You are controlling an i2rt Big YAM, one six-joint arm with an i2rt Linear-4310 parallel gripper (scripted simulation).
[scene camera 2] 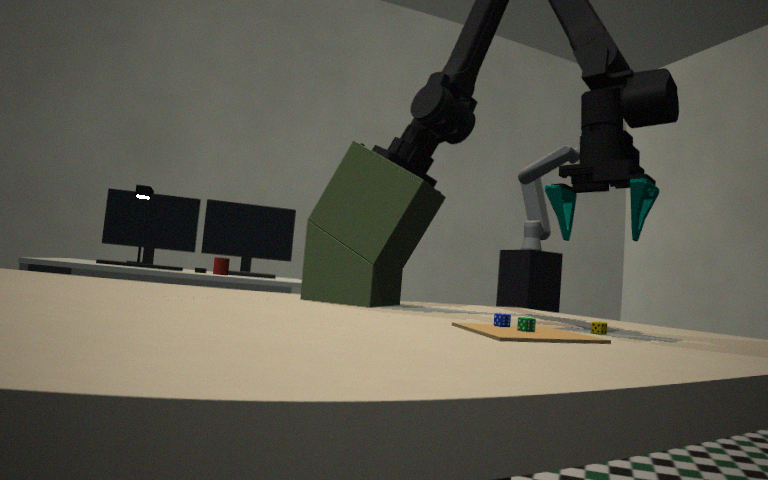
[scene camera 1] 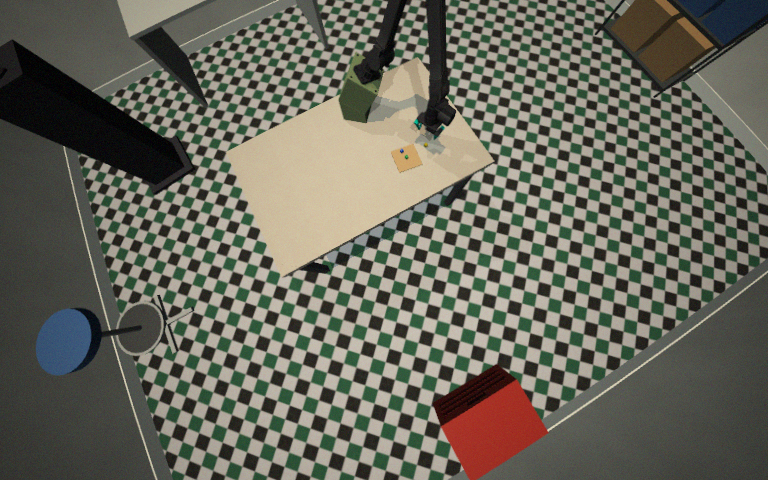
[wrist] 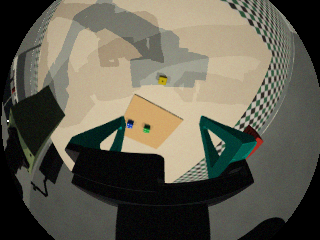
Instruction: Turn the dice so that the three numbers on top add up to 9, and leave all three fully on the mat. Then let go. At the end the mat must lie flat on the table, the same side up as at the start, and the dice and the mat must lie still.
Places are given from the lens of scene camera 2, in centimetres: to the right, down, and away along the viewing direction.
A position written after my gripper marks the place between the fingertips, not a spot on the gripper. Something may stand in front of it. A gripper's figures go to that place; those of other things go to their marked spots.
my gripper (scene camera 2: 599,240): 29, 0, 61
mat (scene camera 2: 542,334): 18, 11, 52
